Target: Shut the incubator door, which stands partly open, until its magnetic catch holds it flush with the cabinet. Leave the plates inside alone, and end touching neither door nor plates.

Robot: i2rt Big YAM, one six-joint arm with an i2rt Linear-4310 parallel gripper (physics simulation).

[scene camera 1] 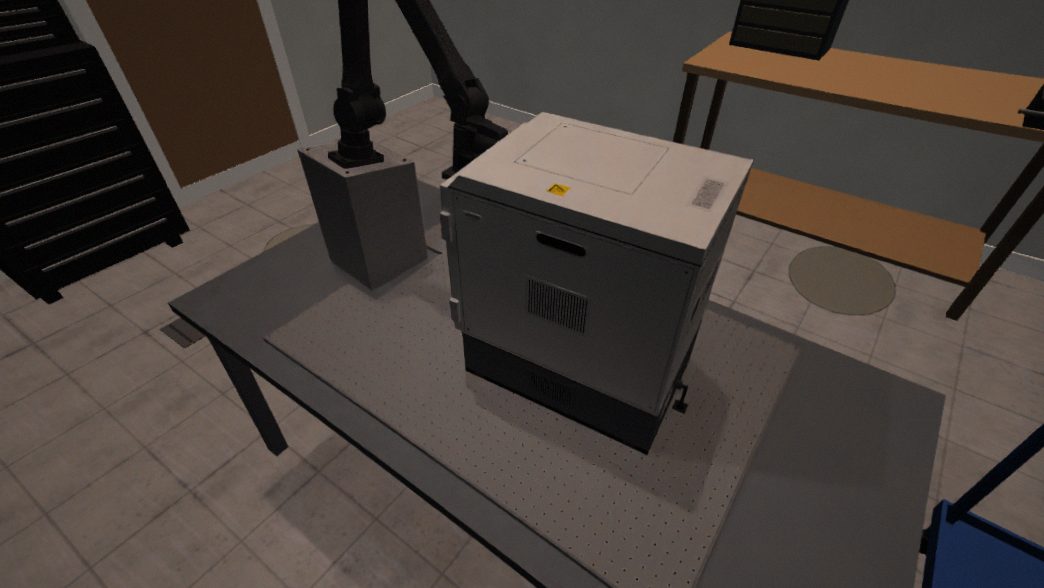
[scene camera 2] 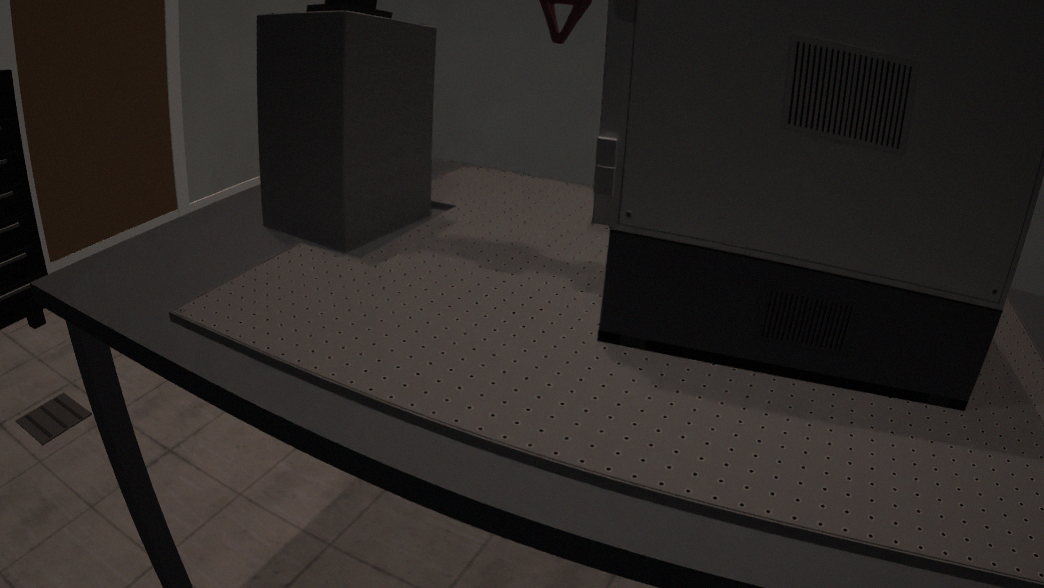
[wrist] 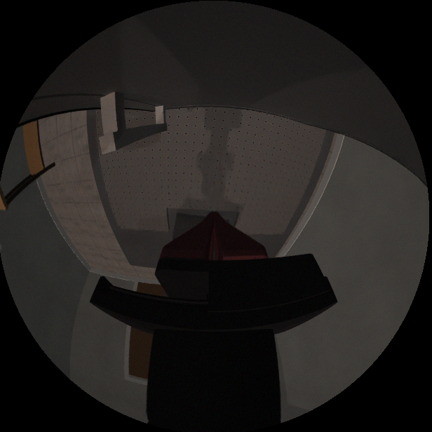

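Pixels of known places: gripper, fingertip midpoint: (scene camera 2: 557,43); arm's base, link origin: (scene camera 1: 356,159) (scene camera 2: 348,17).
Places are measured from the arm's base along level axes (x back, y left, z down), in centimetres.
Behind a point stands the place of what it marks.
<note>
The white incubator cabinet (scene camera 1: 577,284) @[x -78.5, y -1.4, z -5.5 cm] (scene camera 2: 730,182) @[x -63.9, y -5.6, z 13.3 cm] stands on its dark base, a panel with a slot and vent facing the scene cameras. The side towards the arm is hidden in scene camera 1. In the wrist view a broad dark face (wrist: 225,60) fills the top, with a pale handle-like bracket (wrist: 109,117) at upper left. Whether the door is flush cannot be told. My gripper (scene camera 2: 558,38) @[x -33.4, y 8.7, z 3.0 cm] (wrist: 213,217) is shut and empty, its red fingertips left of the cabinet in scene camera 2, with wall showing between. Its fingers are hidden in scene camera 1. No plates show.
The arm's grey pedestal (scene camera 1: 372,219) @[x -8.6, y -3.4, z 13.1 cm] (scene camera 2: 343,131) @[x -8.8, y -8.2, z 16.6 cm] stands on the table (scene camera 1: 862,438) @[x -127.3, y 42.8, z 35.7 cm] (scene camera 2: 219,372) @[x -23.1, y -41.3, z 35.6 cm], left of the cabinet. A perforated plate (scene camera 1: 365,343) @[x -27.0, y -21.7, z 34.3 cm] (scene camera 2: 438,350) @[x -39.9, y -22.1, z 34.3 cm] (wrist: 185,170) lies under the cabinet. A wooden bench (scene camera 1: 876,80) is behind; a blue cart (scene camera 1: 986,547) is at the right.
</note>
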